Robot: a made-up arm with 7 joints. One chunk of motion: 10 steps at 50 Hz.
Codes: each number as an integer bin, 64 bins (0 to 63) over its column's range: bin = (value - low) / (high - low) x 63, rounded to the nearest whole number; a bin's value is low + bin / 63 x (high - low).
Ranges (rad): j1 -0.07..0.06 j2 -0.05..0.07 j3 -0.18..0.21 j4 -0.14..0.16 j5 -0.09..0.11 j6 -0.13..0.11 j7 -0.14..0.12
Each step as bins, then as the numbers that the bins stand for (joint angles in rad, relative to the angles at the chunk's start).
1 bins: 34 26 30 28 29 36 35
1 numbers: 0.0002 -0.0005 0.0057 -0.0067 0.0021 0.0071 0.0044
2 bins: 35 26 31 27 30 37 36
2 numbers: 0.0022 -0.0005 0.0119 -0.0114 0.0052 0.0110 0.0086
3 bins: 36 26 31 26 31 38 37
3 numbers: 0.0043 -0.0005 0.0119 -0.0162 0.0084 0.0148 0.0127
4 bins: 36 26 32 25 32 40 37
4 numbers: 0.0043 -0.0005 0.0181 -0.0210 0.0116 0.0224 0.0127
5 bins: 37 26 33 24 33 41 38
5 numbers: 0.0063 -0.0005 0.0243 -0.0257 0.0148 0.0262 0.0168
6 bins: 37 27 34 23 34 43 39
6 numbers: 0.0063 0.0014 0.0305 -0.0305 0.0179 0.0338 0.0210
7 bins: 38 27 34 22 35 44 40
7 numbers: 0.0084 0.0014 0.0305 -0.0352 0.0211 0.0376 0.0251
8 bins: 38 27 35 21 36 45 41
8 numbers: 0.0084 0.0014 0.0367 -0.0400 0.0243 0.0414 0.0292
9 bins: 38 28 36 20 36 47 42
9 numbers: 0.0084 0.0033 0.0429 -0.0448 0.0243 0.0490 0.0333
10 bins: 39 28 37 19 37 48 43
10 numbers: 0.0105 0.0033 0.0490 -0.0495 0.0275 0.0529 0.0375
